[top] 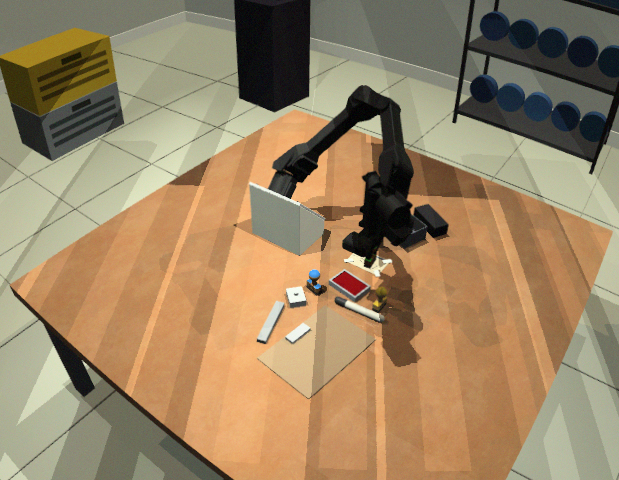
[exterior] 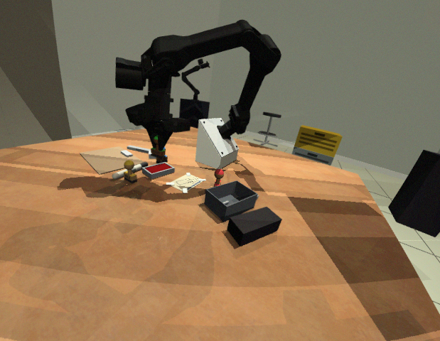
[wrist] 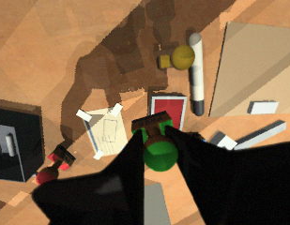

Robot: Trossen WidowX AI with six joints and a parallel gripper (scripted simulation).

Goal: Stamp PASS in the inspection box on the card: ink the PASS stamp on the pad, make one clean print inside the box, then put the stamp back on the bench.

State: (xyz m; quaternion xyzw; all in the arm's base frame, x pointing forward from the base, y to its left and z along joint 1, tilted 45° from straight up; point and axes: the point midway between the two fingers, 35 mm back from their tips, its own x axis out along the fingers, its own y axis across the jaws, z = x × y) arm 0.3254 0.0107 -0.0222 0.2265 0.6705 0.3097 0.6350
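My gripper tip is now 9 cm above the red ink pad, 4 cm to the left of it and 3 cm past it. Round my gripper tip: white marker: 9 cm to the right, 9 cm below, 2 cm ahead; green-knobbed stamp: right at my gripper tip; yellow-knobbed stamp: 8 cm below, 7 cm ahead, 4 cm to the right.
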